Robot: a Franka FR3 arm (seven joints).
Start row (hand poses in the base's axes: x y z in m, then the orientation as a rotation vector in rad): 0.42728, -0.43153, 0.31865, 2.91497, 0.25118, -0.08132
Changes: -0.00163, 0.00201, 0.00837, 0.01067, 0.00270, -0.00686; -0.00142, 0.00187, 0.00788, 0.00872, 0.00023, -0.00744; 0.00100, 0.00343, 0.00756, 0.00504, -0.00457, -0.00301; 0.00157, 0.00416, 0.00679, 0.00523, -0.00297, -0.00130; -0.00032, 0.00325, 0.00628, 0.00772, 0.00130, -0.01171; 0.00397, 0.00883, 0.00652, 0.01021, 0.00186, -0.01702; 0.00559, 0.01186, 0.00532, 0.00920, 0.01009, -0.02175
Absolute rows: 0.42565, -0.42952, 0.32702, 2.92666, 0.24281, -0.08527; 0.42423, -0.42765, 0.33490, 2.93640, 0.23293, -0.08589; 0.42523, -0.42422, 0.34246, 2.94171, 0.22838, -0.07914; 0.42680, -0.42006, 0.34925, 2.94700, 0.22659, -0.07447; 0.42648, -0.41681, 0.35553, 2.95625, 0.21029, -0.07730; 0.43045, -0.40798, 0.36205, 2.96853, 0.18635, -0.08147; 0.43604, -0.39612, 0.36737, 2.98019, 0.15616, -0.09858
